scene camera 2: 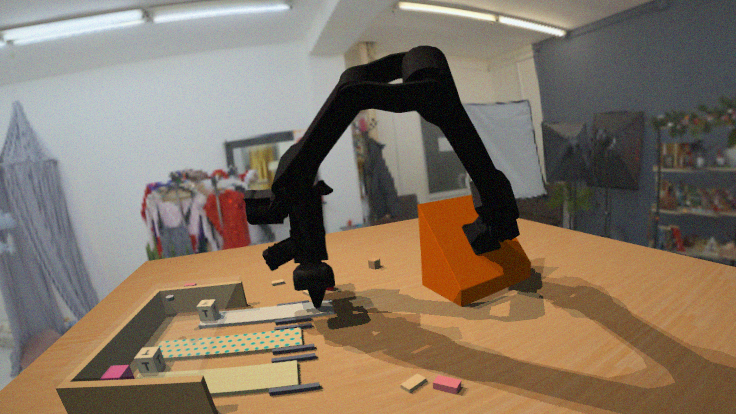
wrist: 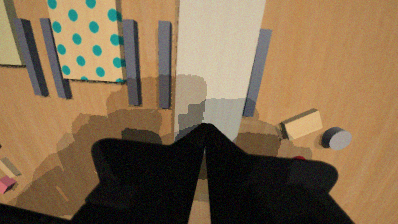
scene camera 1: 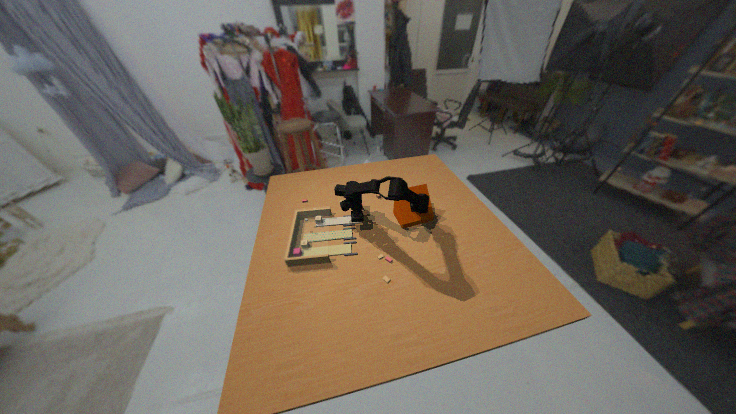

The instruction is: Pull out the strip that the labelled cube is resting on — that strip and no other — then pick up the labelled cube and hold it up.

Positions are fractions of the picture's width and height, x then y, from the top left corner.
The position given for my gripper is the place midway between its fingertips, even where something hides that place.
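Observation:
My gripper (scene camera 2: 0.43,0.74) (wrist: 0.52,0.57), visible in both.

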